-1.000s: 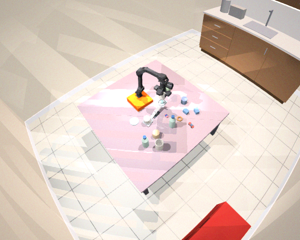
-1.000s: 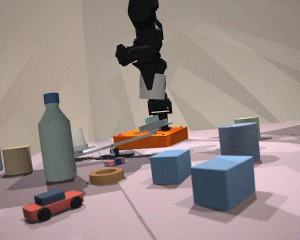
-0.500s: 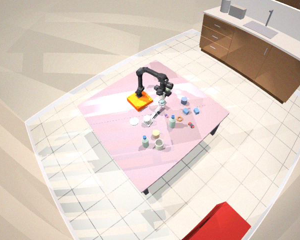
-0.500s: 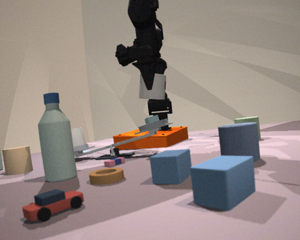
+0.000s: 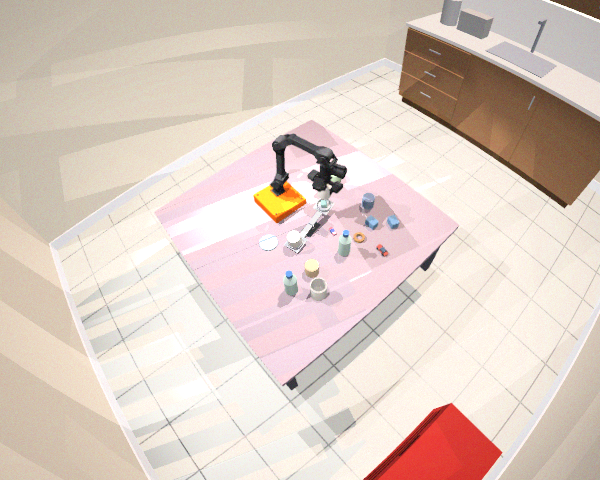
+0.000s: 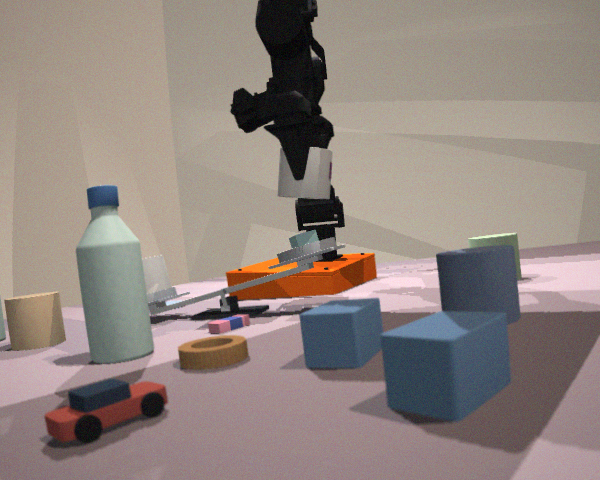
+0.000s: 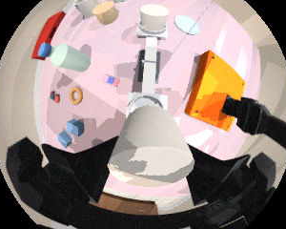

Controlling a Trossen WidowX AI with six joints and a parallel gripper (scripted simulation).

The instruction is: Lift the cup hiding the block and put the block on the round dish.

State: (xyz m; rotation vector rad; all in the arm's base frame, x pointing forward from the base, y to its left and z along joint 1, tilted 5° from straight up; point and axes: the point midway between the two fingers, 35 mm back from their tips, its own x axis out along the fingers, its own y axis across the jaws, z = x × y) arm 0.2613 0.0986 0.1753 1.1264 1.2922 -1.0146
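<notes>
Now: the pale teal block 1 cm to the right of my gripper tip and 8 cm below it. From my gripper tip the other things lie so: ring: 25 cm ahead, 1 cm to the left, 16 cm below; white cup: 2 cm to the left, 1 cm above; blue cylinder: 15 cm ahead, 21 cm to the left, 13 cm below.
</notes>
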